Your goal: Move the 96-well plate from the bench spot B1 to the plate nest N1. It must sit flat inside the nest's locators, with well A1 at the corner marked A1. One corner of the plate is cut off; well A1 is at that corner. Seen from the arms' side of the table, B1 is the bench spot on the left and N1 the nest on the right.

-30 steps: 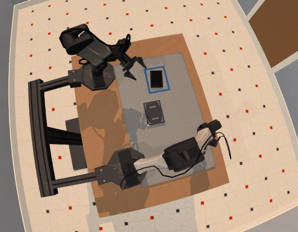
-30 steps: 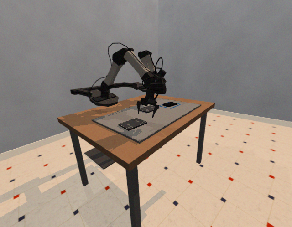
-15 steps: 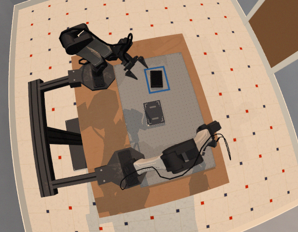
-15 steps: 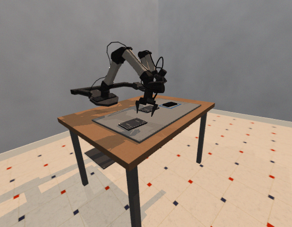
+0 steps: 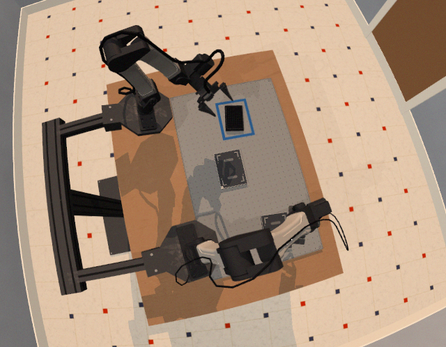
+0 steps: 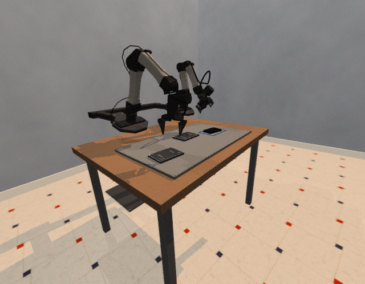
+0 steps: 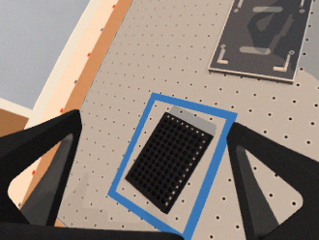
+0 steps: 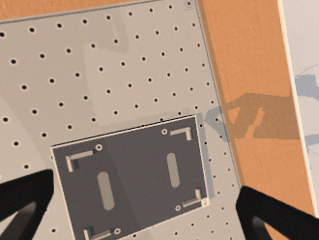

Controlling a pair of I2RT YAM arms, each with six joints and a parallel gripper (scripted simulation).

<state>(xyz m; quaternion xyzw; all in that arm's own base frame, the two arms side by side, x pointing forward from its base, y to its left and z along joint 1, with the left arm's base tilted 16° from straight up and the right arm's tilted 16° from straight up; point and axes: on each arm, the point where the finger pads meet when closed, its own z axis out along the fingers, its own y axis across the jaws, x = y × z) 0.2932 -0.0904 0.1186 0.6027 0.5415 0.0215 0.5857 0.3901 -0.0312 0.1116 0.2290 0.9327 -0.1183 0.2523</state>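
Note:
Right now my left hand is 17 cm above the black 96-well plate, 6 cm short of it and 1 cm to the right of it. From my left hand the other things lie so: dark nest: 22 cm to the right, 17 cm below, 4 cm behind; nest N1: 55 cm to the right, 17 cm below, 5 cm ahead; A1 label: 61 cm to the right, 16 cm below, 2 cm behind.

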